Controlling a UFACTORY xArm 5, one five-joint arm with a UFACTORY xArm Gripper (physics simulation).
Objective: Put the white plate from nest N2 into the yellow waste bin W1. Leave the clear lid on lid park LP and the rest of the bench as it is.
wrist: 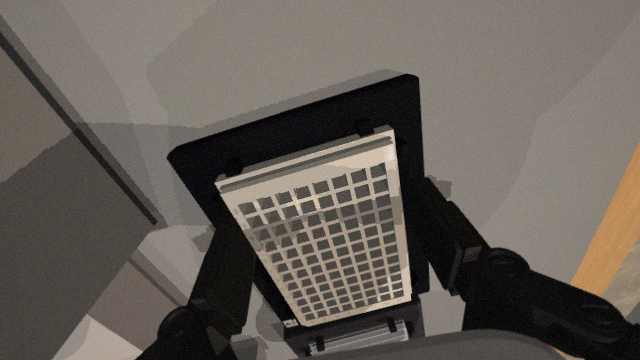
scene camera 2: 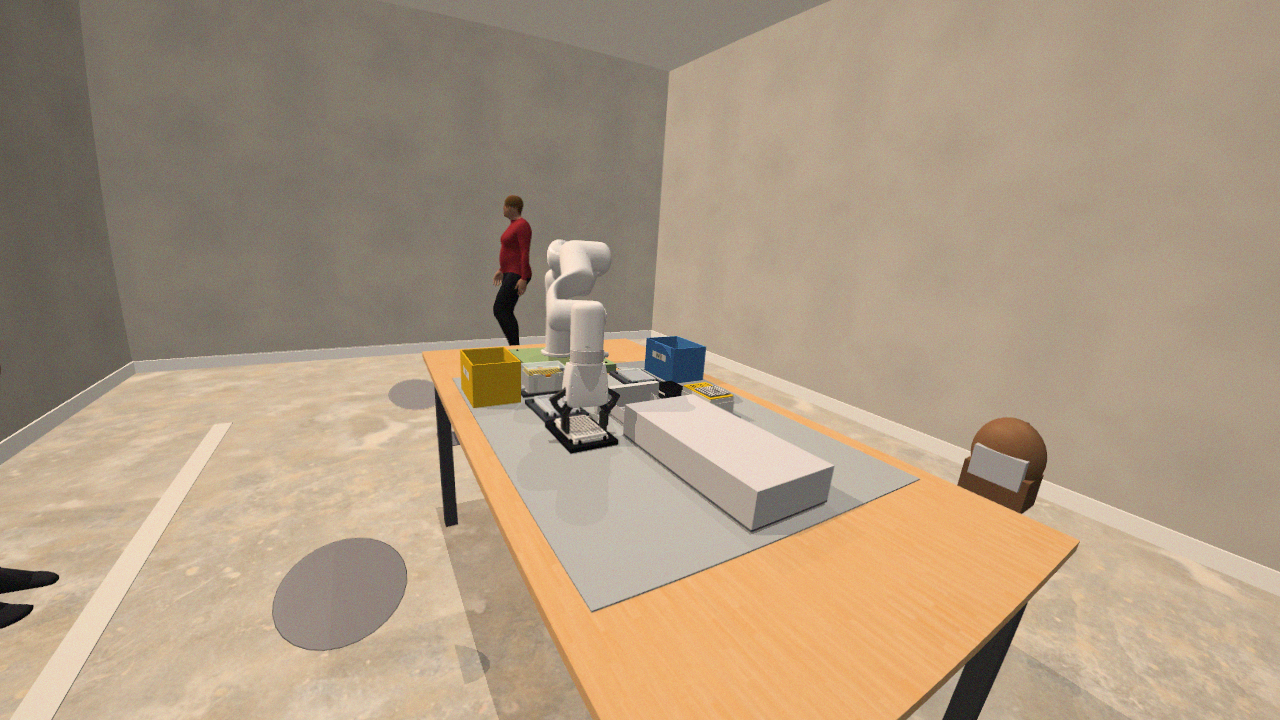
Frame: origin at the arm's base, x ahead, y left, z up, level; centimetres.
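Seen in the pictures: gripper, fingertip midpoint: point(wrist: 326, 219) point(scene camera 2: 584, 430); arm's base, link origin: point(scene camera 2: 558, 353).
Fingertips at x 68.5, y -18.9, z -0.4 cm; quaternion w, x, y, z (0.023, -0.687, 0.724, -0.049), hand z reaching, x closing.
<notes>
Pixels of each thing's top centre, then the offset from my fingertips to it. "pt": a spot on its surface instead. Level surfaces: height alone.
- white plate, top centre: point(wrist: 336, 259) point(scene camera 2: 580, 425) dx -3.0, dy +0.2, dz +0.1 cm
- black nest, top centre: point(wrist: 334, 254) point(scene camera 2: 580, 427) dx -3.0, dy +0.2, dz -0.4 cm
- clear piece, surface spot: point(wrist: 360, 337) pt dx -14.2, dy +0.5, dz -0.7 cm
- yellow waste bin, top centre: point(scene camera 2: 489, 355) dx -38.7, dy -13.3, dz +9.4 cm
- grey mat, surface height: dz -2.5 cm
- blue bin, top centre: point(scene camera 2: 675, 342) dx -39.1, dy +51.3, dz +9.4 cm
- yellow-topped rack, top centre: point(scene camera 2: 708, 388) dx -3.1, dy +38.1, dz +5.1 cm
The white plate point(scene camera 2: 588, 431) point(wrist: 331, 215), with a grid of square wells, sits in a black nest point(scene camera 2: 597, 444) point(wrist: 295, 122) on the mat. Nest labels are not readable. My gripper point(scene camera 2: 586, 424) point(wrist: 326, 219) is open and empty, pointing down, with its fingers on either side of the plate's long sides. In the wrist view, a clear piece point(wrist: 360, 337), possibly the lid, sits in another black holder at the bottom edge, partly cut off by the gripper body. The yellow waste bin point(scene camera 2: 490, 379) stands at the far left of the bench. Its inside floor is hidden.
A long pale box point(scene camera 2: 729, 456) lies on the grey mat point(scene camera 2: 608, 546) to the right of the nest. A blue bin point(scene camera 2: 674, 360) and a yellow-topped rack point(scene camera 2: 708, 390) are farther back right. A person in red point(scene camera 2: 514, 250) is behind the bench.
</notes>
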